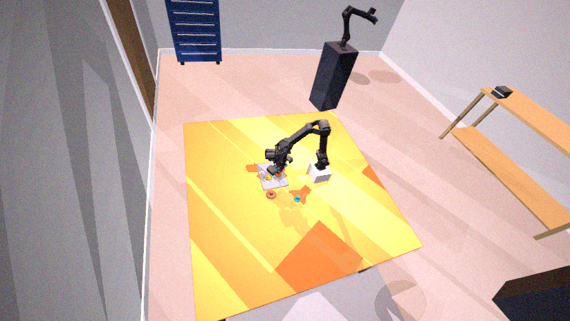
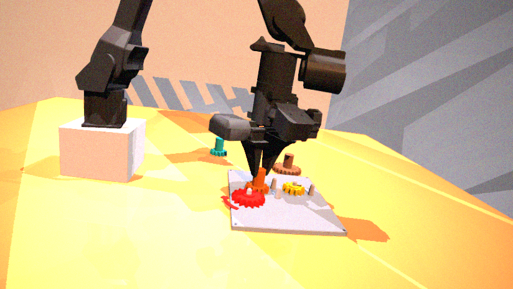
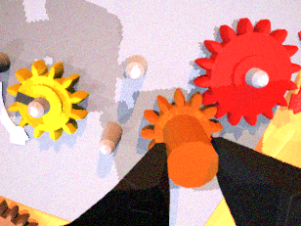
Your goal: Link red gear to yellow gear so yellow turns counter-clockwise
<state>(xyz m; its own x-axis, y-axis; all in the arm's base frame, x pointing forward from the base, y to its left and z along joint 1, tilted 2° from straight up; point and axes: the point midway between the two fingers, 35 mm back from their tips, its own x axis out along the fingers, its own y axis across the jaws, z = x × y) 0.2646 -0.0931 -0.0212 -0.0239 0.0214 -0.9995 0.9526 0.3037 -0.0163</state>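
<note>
Right now the orange gear is 10 mm below my gripper tip. Also, from my gripper tip: yellow gear (70 mm ahead, 20 mm below); red arrow (60 mm behind, 40 mm to the right, 30 mm below); red gear (30 mm to the right, 30 mm behind, 20 mm below).
</note>
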